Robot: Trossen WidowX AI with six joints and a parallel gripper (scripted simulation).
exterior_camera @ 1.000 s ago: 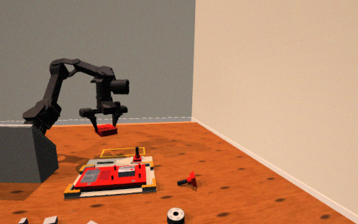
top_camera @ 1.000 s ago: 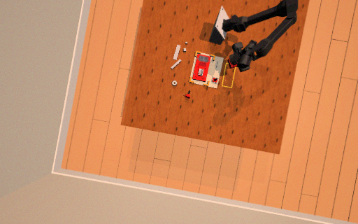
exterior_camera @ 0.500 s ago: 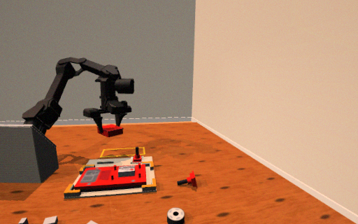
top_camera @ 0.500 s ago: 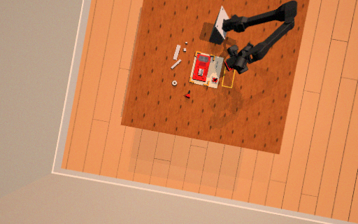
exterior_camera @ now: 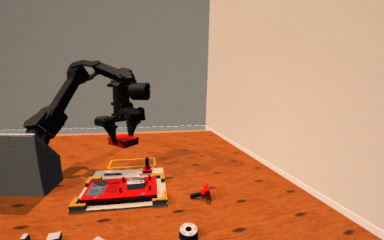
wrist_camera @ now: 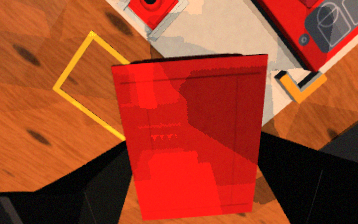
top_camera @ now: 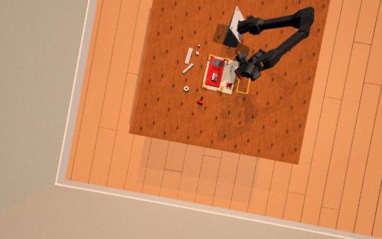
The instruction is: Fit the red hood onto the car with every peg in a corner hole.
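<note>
Now: gripper tip 17 cm to the left of the grey engine block, 9 cm above it and 5 cm short of it. Also, from my gripper tip: red hood: 1 cm above.
</note>
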